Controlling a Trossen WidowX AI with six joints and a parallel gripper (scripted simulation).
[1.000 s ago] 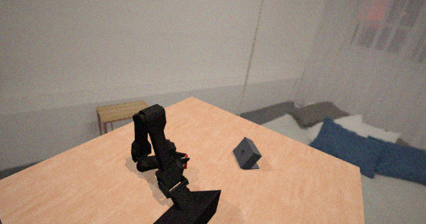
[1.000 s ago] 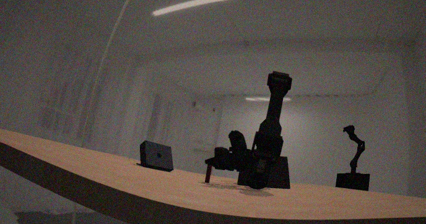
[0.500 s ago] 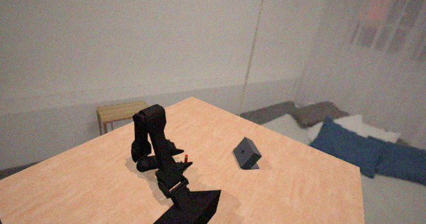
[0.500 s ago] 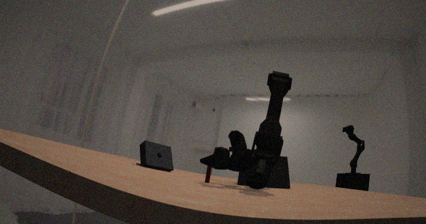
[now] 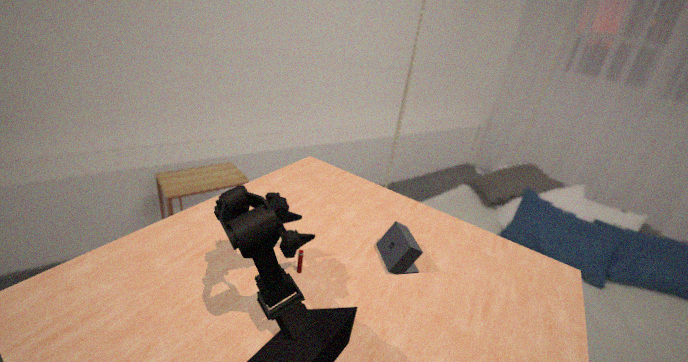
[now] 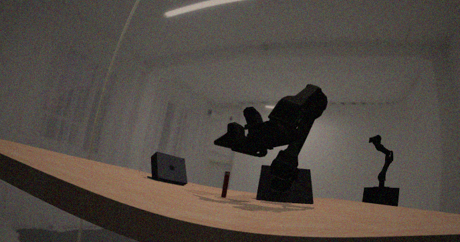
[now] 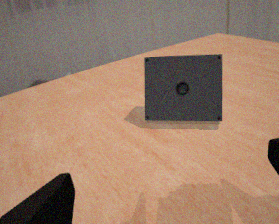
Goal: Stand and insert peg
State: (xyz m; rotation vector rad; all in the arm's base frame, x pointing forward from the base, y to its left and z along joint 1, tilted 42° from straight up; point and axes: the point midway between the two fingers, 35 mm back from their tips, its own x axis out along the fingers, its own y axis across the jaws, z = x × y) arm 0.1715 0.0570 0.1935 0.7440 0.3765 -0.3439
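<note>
Now: the red peg 20 mm behind my gripper tip and 100 mm below it. Round my gripper tip: sloped panel: 230 mm ahead, 200 mm to the right, 100 mm below.
</note>
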